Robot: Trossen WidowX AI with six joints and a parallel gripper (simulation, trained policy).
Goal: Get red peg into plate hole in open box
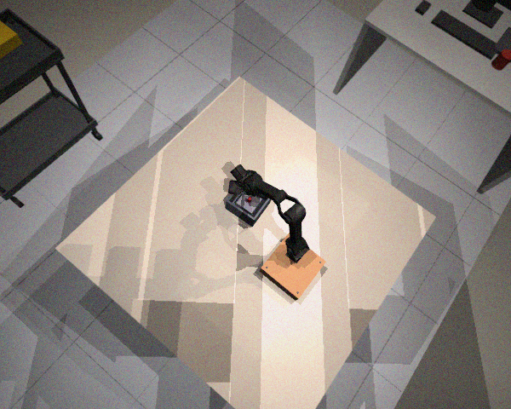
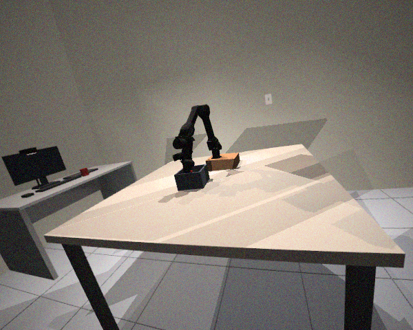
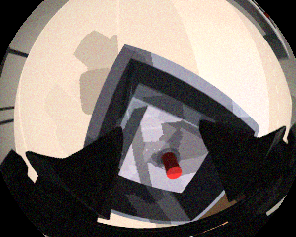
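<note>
The red peg is 3 cm behind my gripper tip, 3 cm to the left of it and 3 cm below it. Also, from my gripper tip: dark box 3 cm behind, 3 cm to the left, 5 cm below; then pale plate 3 cm behind, 3 cm to the left, 3 cm below.
</note>
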